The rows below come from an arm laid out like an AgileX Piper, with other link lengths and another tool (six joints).
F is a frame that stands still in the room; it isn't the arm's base.
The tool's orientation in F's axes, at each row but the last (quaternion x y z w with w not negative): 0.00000 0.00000 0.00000 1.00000; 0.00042 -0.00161 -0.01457 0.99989; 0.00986 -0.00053 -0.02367 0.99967; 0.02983 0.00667 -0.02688 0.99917; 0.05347 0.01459 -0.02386 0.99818; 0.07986 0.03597 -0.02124 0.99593; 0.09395 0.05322 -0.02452 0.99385; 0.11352 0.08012 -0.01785 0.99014; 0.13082 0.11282 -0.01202 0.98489; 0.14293 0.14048 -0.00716 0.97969; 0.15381 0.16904 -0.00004 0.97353; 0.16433 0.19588 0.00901 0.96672; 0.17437 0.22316 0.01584 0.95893
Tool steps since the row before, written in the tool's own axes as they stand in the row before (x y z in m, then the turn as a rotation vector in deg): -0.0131 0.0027 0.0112 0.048 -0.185 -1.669; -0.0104 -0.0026 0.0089 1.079 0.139 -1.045; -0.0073 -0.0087 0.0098 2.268 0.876 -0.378; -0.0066 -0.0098 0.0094 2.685 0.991 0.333; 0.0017 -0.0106 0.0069 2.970 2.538 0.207; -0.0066 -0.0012 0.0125 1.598 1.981 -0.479; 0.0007 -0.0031 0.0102 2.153 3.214 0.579; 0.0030 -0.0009 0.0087 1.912 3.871 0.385; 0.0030 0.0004 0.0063 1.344 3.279 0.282; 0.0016 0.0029 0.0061 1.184 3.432 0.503; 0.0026 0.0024 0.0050 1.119 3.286 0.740; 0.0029 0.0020 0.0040 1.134 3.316 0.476; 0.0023 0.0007 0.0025 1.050 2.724 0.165
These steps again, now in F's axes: -0.0131 0.0027 0.0112 0.048 -0.185 -1.669; -0.0105 -0.0023 0.0089 1.086 0.108 -1.041; -0.0077 -0.0085 0.0096 2.307 0.775 -0.359; -0.0070 -0.0100 0.0089 2.738 0.825 0.351; 0.0014 -0.0113 0.0057 3.096 2.362 0.381; -0.0058 -0.0029 0.0126 1.655 1.972 -0.279; 0.0015 -0.0050 0.0093 2.386 2.960 0.920; 0.0043 -0.0029 0.0077 2.153 3.648 0.918; 0.0043 -0.0012 0.0053 1.546 3.100 0.798; 0.0034 0.0011 0.0060 1.461 3.180 1.089; 0.0042 0.0009 0.0043 1.470 2.967 1.278; 0.0043 0.0009 0.0030 1.384 3.080 1.053; 0.0032 0.0001 0.0014 1.146 2.617 0.625
